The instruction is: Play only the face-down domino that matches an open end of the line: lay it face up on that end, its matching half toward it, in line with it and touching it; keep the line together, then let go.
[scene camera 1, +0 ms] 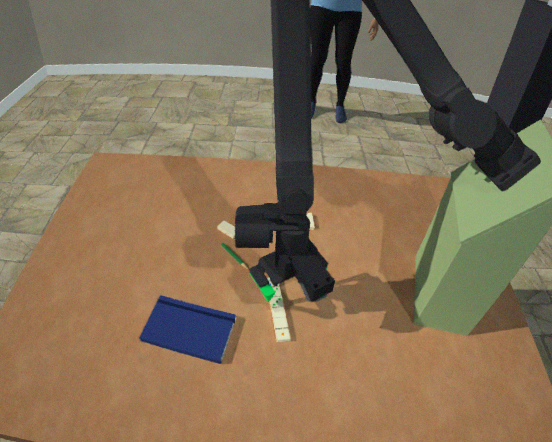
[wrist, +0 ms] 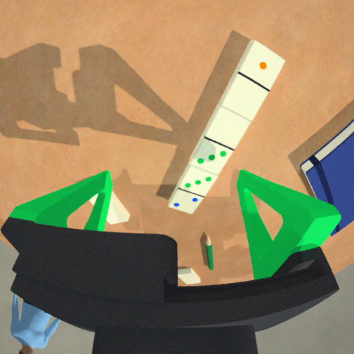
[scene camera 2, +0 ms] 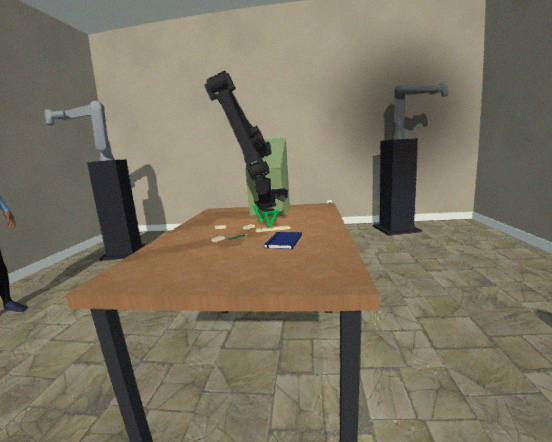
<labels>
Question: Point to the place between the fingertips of my gripper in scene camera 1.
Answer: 287, 289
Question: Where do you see a blue book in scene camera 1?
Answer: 201, 332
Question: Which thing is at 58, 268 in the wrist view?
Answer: My gripper.
</labels>
